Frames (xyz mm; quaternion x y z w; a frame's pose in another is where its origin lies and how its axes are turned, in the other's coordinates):
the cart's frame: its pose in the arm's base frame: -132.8 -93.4 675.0 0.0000 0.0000 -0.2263 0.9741
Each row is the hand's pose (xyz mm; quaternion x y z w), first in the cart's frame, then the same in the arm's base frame.
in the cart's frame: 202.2 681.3 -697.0 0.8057 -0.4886 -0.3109 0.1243
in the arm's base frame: 349.0 429.0 -22.0 0.6742 -0.6583 -0.3310 0.0507
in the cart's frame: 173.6 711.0 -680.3 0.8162 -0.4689 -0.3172 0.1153
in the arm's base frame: 336.5 468.3 -5.3 0.6889 -0.6414 -0.3351 0.0405
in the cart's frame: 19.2 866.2 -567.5 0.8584 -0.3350 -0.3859 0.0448
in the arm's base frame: 266.3 675.6 107.5 -0.7603 0.5206 0.3860 0.0437
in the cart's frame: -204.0 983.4 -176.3 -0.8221 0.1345 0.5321 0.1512
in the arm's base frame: 117.6 879.2 498.7 -0.7704 0.3171 0.4841 0.2677
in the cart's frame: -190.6 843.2 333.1 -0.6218 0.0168 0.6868 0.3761
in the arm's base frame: 67.8 747.5 1008.1 -0.6018 0.1571 0.5839 0.5217
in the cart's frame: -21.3 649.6 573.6 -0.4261 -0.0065 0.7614 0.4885
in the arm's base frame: 134.5 499.1 1248.6 -0.4165 0.0901 0.6311 0.6481
